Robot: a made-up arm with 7 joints.
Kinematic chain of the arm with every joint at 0, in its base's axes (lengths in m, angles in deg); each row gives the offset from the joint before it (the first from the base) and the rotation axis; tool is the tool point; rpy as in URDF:
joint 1: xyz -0.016 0.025 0.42 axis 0 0.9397 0.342
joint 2: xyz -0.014 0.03 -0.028 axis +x
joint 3: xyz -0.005 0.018 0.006 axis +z
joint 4: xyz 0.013 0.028 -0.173 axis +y
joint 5: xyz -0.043 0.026 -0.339 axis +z
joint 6: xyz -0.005 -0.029 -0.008 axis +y
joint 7: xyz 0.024 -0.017 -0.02 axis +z
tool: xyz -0.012 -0.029 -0.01 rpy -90 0 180
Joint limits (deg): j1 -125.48..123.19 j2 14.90..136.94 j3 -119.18..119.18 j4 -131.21..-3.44 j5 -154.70..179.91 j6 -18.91..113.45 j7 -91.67..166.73
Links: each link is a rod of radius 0.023 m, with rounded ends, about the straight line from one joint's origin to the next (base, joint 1, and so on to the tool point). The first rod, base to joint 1, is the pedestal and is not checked.
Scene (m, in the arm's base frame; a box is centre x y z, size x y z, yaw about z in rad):
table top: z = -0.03
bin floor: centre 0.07 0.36 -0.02 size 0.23 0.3 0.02 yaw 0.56
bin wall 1: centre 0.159 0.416 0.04 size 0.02 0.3 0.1 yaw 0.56
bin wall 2: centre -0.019 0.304 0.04 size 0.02 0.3 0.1 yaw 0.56
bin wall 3: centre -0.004 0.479 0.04 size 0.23 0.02 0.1 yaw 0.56
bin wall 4: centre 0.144 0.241 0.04 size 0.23 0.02 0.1 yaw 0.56
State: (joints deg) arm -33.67 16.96 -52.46 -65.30 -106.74 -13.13 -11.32
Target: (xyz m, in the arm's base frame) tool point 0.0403 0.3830 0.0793
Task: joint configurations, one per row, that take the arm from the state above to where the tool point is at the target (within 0.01 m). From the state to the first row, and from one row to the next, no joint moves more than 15 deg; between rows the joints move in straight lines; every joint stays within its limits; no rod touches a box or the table.
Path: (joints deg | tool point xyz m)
1: -22.32 16.55 -39.38 -76.83 -115.00 -14.29 -3.76 | 0.4093 -0.0309 0.1351
2: -10.96 16.14 -26.31 -88.37 -123.26 -15.44 3.80 | 0.3984 0.0362 0.1588
3: 0.39 15.72 -13.23 -99.90 -131.51 -16.60 11.35 | 0.3709 0.1278 0.1855
4: 11.75 15.31 -0.16 -111.43 -139.77 -17.75 18.91 | 0.3176 0.2258 0.2214
5: 23.10 14.90 12.92 -122.97 -148.03 -18.91 26.47 | 0.2415 0.3085 0.2753
6: 34.61 20.54 14.56 -121.34 -139.79 -18.91 16.15 | 0.1960 0.3333 0.2409
7: 46.12 26.17 16.20 -119.71 -131.55 -18.91 5.83 | 0.1454 0.3542 0.2165
8: 57.63 31.81 17.84 -118.08 -123.32 -18.91 -4.49 | 0.0927 0.3708 0.2022
9: 69.14 37.45 19.49 -116.45 -115.08 -18.91 -14.80 | 0.0403 0.3830 0.1970
10: 58.46 40.39 10.34 -103.16 -113.80 -18.91 -13.89 | 0.0387 0.3829 0.1320
11: 47.79 43.33 1.20 -89.87 -112.52 -18.91 -12.97 | 0.0403 0.3830 0.0793

